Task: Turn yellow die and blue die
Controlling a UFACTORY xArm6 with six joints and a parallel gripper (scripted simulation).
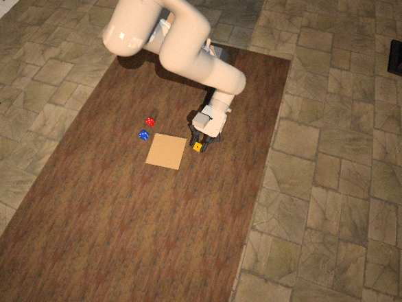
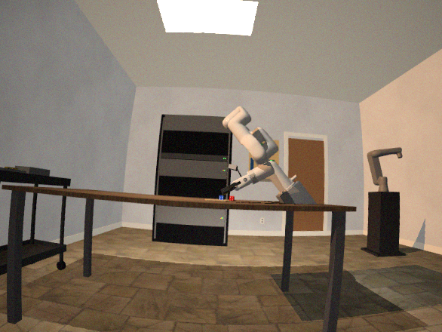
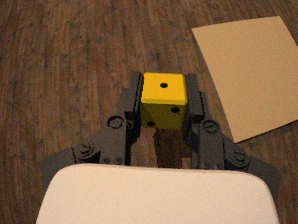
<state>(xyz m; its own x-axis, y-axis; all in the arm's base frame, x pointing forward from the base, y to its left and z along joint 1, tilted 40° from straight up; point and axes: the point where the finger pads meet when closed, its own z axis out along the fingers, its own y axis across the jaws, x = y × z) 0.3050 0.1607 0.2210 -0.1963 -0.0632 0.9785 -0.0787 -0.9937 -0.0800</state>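
The tan mat is 6 cm ahead of my hand, 13 cm to the right of it and 6 cm below it. Also, from my hand: yellow die (1 cm ahead, 1 cm below); red die (3 cm behind, 25 cm to the right, 5 cm below); blue die (4 cm ahead, 25 cm to the right, 5 cm below).
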